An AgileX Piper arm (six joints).
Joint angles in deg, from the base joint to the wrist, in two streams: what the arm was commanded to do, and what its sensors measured. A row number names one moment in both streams.
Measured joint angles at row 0:
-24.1, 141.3, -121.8, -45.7, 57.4, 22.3
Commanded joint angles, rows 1 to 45:
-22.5, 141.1, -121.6, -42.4, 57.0, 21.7
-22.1, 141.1, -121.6, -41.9, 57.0, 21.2
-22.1, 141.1, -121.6, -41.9, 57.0, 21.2
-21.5, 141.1, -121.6, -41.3, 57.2, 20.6
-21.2, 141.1, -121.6, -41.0, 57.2, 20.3
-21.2, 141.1, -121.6, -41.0, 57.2, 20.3
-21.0, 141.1, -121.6, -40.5, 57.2, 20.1
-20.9, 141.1, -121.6, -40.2, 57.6, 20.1
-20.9, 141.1, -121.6, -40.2, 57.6, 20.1
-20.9, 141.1, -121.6, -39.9, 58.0, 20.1
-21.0, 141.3, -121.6, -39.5, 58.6, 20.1
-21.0, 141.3, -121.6, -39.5, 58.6, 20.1
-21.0, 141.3, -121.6, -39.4, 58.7, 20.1
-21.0, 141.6, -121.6, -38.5, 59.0, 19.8
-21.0, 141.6, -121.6, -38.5, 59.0, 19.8
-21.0, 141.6, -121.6, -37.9, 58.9, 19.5
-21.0, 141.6, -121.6, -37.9, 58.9, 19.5
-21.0, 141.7, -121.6, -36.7, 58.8, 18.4
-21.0, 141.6, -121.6, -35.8, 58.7, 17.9
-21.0, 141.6, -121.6, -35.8, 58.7, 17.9
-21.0, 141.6, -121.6, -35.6, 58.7, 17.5
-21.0, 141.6, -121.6, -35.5, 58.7, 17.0
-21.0, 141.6, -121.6, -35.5, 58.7, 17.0
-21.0, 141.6, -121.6, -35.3, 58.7, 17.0
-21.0, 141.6, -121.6, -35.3, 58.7, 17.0
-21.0, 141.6, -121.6, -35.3, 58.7, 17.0
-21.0, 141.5, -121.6, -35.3, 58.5, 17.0
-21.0, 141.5, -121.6, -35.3, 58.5, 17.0
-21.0, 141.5, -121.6, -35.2, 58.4, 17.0
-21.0, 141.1, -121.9, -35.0, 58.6, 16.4
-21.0, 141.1, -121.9, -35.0, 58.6, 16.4
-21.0, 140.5, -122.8, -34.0, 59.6, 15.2
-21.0, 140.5, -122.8, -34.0, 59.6, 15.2
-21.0, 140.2, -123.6, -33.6, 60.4, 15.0
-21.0, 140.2, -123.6, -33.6, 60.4, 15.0
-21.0, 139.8, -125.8, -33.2, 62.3, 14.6
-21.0, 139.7, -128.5, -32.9, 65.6, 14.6
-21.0, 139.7, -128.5, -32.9, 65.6, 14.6
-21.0, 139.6, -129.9, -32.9, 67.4, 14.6
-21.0, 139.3, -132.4, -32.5, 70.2, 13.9
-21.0, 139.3, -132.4, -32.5, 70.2, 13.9
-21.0, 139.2, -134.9, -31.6, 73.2, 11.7
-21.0, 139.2, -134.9, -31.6, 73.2, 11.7
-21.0, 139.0, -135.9, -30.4, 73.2, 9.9
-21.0, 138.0, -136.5, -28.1, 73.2, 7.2
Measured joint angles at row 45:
-20.9, 139.5, -135.2, -31.1, 68.9, 11.2
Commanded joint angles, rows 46 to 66:
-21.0, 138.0, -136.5, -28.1, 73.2, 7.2
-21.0, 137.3, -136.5, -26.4, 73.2, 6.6
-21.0, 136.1, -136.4, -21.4, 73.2, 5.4
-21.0, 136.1, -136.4, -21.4, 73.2, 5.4
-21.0, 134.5, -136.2, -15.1, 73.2, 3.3
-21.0, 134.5, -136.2, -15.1, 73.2, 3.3
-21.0, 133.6, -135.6, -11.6, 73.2, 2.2
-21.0, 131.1, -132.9, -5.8, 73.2, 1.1
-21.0, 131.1, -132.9, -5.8, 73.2, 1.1
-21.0, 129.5, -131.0, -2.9, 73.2, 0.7
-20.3, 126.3, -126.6, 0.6, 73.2, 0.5
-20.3, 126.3, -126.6, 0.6, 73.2, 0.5
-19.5, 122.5, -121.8, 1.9, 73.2, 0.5
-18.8, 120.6, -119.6, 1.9, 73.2, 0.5
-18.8, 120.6, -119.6, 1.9, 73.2, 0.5
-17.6, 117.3, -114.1, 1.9, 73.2, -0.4
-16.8, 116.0, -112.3, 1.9, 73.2, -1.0
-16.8, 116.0, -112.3, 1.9, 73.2, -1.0
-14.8, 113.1, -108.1, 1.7, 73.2, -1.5
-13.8, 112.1, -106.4, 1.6, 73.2, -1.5
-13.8, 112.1, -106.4, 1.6, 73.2, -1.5
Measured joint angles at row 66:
-16.0, 115.2, -111.2, 1.3, 69.7, -0.5
